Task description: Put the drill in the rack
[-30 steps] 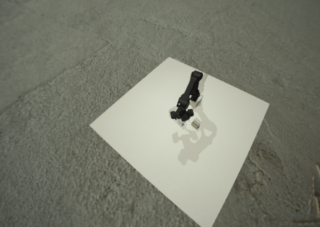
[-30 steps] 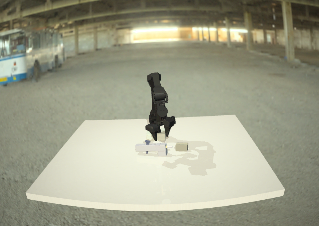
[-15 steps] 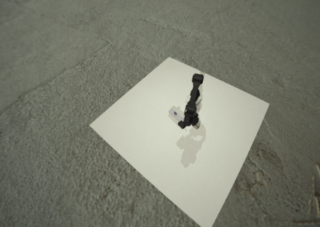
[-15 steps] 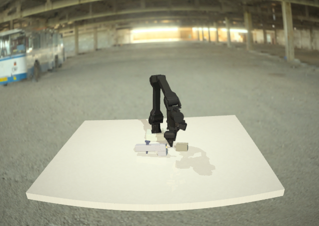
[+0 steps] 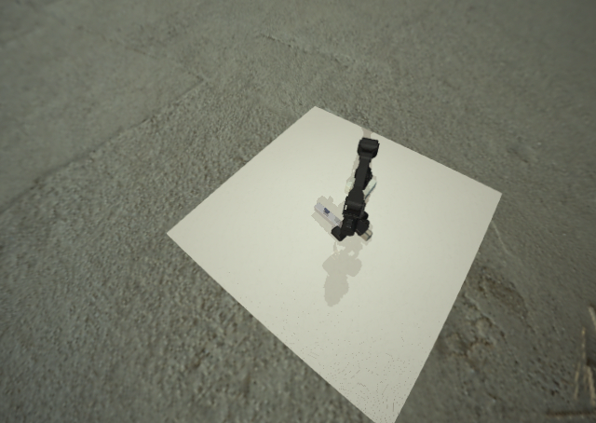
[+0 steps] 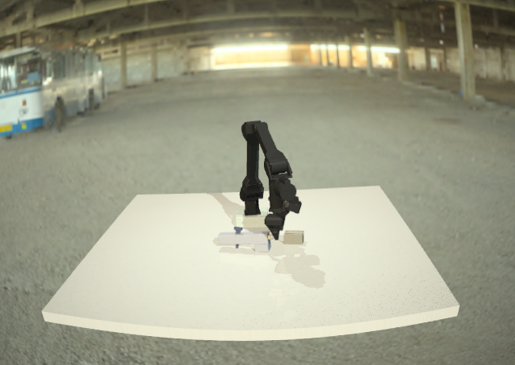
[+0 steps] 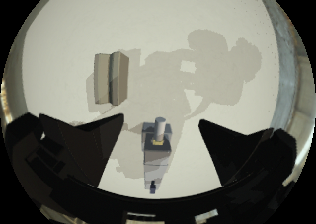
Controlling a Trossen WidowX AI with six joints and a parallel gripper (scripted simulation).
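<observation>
Now: gripper tip 6 cm to the left of the drill, 2 cm past it and 1 cm above it. The rest, counted from my gripper tip: tan rack (6 cm to the left, 6 cm behind, 4 cm below); then grey holder block (12 cm to the right, 4 cm behind, 3 cm below); then blue key (14 cm to the right, 5 cm behind, 1 cm below).
</observation>
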